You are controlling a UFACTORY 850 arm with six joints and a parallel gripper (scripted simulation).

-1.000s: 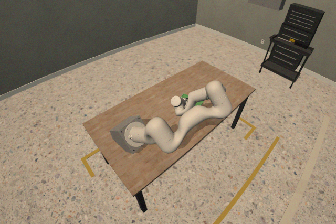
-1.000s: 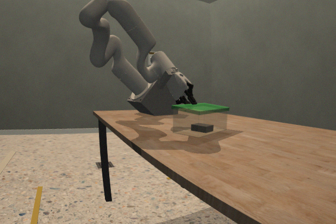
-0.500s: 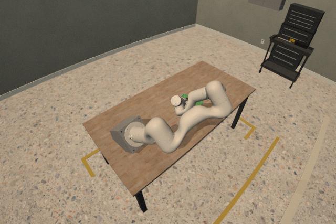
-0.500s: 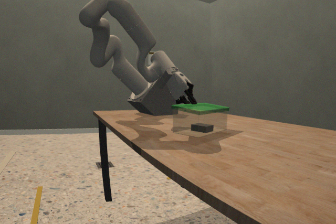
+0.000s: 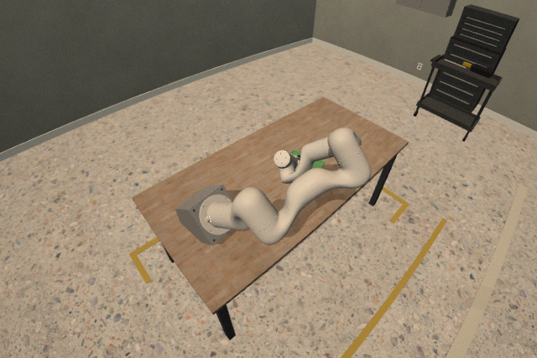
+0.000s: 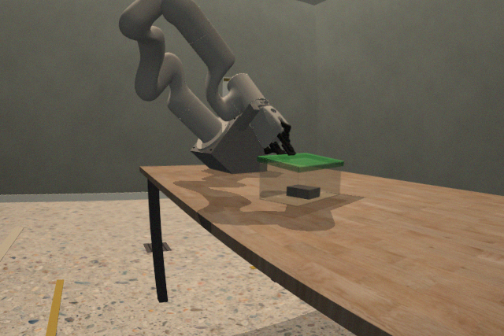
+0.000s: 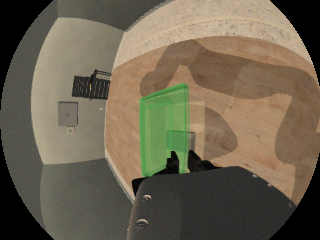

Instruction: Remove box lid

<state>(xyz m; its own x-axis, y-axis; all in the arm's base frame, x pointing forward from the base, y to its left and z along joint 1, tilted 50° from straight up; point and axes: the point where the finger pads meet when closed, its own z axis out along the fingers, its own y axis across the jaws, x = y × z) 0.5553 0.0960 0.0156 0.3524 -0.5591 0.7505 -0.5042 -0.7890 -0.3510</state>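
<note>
My hand is 70 mm short of the green lid, 20 mm to the right of it and 20 mm above it. From my hand the other things lie so: box 70 mm below, 70 mm ahead, 20 mm to the left.
</note>
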